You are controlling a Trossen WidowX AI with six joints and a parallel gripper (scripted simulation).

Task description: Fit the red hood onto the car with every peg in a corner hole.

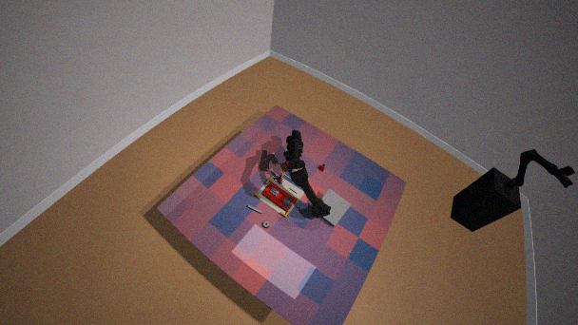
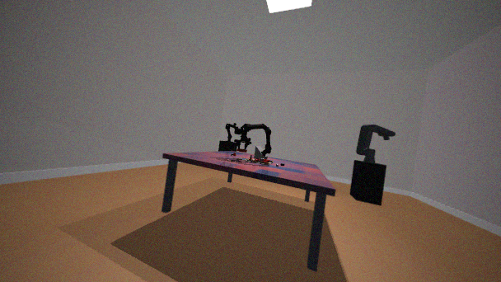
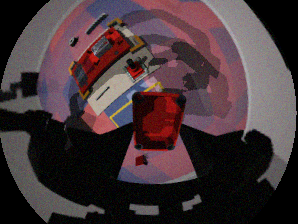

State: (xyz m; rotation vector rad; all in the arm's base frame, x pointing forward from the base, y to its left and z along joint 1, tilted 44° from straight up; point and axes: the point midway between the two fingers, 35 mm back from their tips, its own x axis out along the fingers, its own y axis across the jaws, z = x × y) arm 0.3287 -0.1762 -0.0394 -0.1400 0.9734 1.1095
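The red hood is 10 mm below my gripper tip. Also, from my gripper tip: thin grey stick (390 mm to the left, 90 mm below, 20 mm ahead).
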